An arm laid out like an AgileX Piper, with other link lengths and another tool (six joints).
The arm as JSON. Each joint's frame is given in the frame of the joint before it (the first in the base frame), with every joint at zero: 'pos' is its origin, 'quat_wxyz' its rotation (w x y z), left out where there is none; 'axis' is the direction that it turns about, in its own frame. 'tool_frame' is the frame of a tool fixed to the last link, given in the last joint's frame.
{
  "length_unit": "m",
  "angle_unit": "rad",
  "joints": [
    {
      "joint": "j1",
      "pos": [
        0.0,
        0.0,
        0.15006
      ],
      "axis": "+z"
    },
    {
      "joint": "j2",
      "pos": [
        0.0,
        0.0,
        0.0
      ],
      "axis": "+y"
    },
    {
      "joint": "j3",
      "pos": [
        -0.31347,
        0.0,
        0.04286
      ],
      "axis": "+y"
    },
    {
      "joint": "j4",
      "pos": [
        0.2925,
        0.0,
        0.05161
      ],
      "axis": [
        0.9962,
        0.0,
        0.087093
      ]
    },
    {
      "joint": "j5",
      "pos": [
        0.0,
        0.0,
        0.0
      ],
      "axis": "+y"
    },
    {
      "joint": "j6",
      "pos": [
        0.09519,
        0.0,
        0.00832
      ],
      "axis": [
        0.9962,
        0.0,
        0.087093
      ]
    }
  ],
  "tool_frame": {
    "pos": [
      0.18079,
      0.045,
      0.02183
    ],
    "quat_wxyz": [
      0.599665,
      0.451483,
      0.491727,
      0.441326
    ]
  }
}
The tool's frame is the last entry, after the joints.
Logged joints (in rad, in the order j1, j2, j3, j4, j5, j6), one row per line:
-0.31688, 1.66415, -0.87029, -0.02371, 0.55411, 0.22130
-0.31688, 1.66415, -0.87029, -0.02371, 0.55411, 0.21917
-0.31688, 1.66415, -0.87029, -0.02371, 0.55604, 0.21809
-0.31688, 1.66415, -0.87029, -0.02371, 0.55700, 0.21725
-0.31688, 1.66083, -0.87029, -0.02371, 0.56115, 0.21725
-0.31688, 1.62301, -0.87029, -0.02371, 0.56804, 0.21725
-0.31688, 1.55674, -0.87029, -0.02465, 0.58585, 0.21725
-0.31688, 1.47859, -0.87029, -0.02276, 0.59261, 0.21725
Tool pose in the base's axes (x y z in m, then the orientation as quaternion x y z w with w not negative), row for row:
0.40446, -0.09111, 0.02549, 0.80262, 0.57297, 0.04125, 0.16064
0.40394, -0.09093, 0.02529, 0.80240, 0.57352, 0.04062, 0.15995
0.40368, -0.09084, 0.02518, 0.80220, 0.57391, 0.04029, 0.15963
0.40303, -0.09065, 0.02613, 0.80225, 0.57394, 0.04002, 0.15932
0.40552, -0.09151, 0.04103, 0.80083, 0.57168, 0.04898, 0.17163
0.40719, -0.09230, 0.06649, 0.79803, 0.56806, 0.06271, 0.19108
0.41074, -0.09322, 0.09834, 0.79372, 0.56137, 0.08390, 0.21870
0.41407, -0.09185, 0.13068, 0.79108, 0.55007, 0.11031, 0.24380
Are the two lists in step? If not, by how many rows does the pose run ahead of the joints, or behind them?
The pose runs 1 row ahead of the joints: the pose in row i belongs to the joints in row i + 1.
